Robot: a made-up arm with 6 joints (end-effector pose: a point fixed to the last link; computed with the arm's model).
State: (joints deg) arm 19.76 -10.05 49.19 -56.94 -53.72 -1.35
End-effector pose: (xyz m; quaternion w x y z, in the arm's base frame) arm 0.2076 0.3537 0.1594 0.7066 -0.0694 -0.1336 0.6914
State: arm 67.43 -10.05 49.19 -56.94 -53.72 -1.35
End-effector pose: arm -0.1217 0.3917 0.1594 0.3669 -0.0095 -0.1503 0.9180
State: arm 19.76 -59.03 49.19 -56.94 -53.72 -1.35
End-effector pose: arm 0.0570 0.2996 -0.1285 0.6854 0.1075 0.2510 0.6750
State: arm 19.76 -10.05 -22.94 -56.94 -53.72 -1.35
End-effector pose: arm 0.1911 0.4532 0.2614 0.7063 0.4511 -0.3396 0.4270
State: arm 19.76 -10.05 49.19 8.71 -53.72 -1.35
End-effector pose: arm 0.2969 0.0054 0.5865 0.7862 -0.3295 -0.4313 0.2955
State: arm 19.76 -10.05 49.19 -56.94 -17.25 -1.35
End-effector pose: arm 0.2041 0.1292 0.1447 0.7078 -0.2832 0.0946 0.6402
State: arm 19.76 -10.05 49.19 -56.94 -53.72 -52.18
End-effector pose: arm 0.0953 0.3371 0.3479 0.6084 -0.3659 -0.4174 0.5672
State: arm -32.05 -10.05 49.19 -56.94 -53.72 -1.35
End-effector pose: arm 0.4064 0.0555 0.1594 0.9377 -0.1208 -0.0899 0.3133
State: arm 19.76 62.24 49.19 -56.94 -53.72 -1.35
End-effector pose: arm -0.0233 0.2708 0.5587 0.5103 -0.2990 -0.6380 0.4932
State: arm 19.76 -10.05 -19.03 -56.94 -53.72 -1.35
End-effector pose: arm 0.1902 0.4514 0.2533 0.7137 0.4257 -0.3312 0.4468
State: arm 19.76 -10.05 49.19 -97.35 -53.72 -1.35
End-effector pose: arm -0.1039 0.4256 0.0036 0.5405 0.1076 0.0779 0.8308
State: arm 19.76 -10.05 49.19 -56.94 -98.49 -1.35
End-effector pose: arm 0.1642 0.5506 0.3448 0.6087 0.2003 -0.3932 0.6594
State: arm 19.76 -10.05 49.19 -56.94 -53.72 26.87
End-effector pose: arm 0.1884 0.3654 0.0365 0.7022 0.1049 0.0390 0.7031
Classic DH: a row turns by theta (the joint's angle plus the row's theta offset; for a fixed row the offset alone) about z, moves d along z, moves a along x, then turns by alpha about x. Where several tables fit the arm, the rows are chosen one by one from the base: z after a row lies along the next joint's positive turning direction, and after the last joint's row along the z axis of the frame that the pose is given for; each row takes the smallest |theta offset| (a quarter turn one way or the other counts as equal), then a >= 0, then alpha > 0; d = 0 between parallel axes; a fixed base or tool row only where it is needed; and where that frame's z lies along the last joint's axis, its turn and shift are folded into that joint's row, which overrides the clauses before.
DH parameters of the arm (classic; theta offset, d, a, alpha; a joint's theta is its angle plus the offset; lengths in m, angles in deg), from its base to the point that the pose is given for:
joint 1: 0 0.1911 -0.081 90
joint 2: 90 -0.2412 0.1578 -90
joint 3: -90 0.083 0.0856 90
joint 4: -90 -0.059 0.0819 90
joint 5: 90 -0.0446 0.3005 90
joint 6: -90 0.1028 0.2514 90
tool (fixed): 90 -0.0501 0 0

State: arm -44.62 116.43 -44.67 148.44 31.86 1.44
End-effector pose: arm 0.3728 0.4411 -0.0374 0.3344 0.8610 -0.2458 -0.2940
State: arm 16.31 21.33 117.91 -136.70 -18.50 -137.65
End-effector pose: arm -0.4859 0.1212 0.2414 0.2563 0.5054 0.2669 -0.7795
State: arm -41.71 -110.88 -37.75 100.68 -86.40 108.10
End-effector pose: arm -0.4087 -0.1609 0.3605 0.7363 0.0447 0.1343 -0.6617
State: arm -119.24 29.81 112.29 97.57 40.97 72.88
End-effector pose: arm -0.0346 0.3532 0.3044 0.0777 -0.6989 -0.5134 -0.4918
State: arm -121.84 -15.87 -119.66 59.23 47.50 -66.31
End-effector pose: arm 0.5203 0.0119 0.2215 0.5287 0.7328 -0.2578 -0.3421
